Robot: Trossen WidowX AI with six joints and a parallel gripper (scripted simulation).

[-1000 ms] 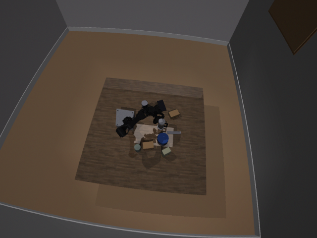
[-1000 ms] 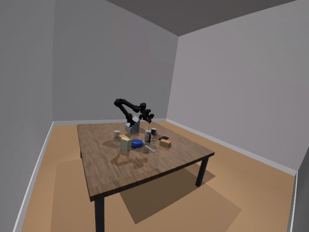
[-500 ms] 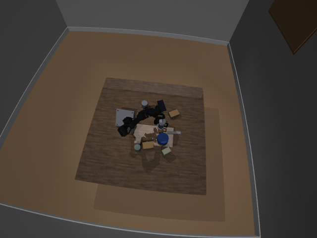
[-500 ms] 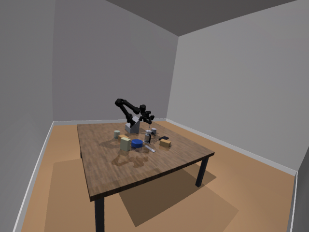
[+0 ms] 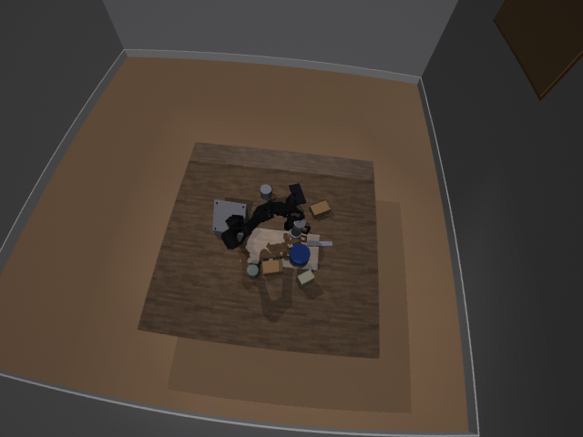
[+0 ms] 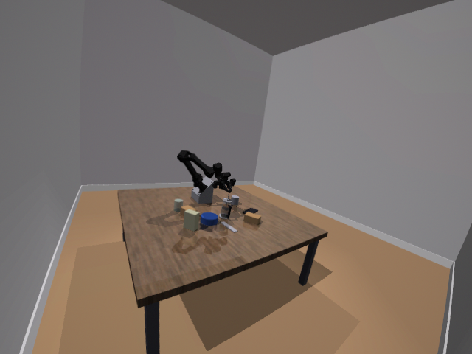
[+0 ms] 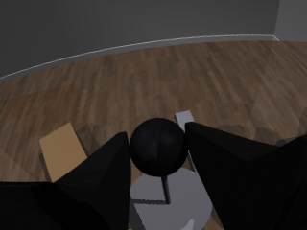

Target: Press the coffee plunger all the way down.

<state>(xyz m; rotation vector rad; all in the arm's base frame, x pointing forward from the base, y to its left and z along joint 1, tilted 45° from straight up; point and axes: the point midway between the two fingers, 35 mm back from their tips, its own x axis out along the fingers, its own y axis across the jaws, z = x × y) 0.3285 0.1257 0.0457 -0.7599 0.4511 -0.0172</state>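
Right now my gripper tip is 110 mm above the coffee press. The rest, counted from my gripper tip: cream block 80 mm ahead, 300 mm to the right, 160 mm below; then grey bar 130 mm ahead, 50 mm to the right, 210 mm below; then blue round tin 20 mm ahead, 150 mm to the right, 190 mm below.
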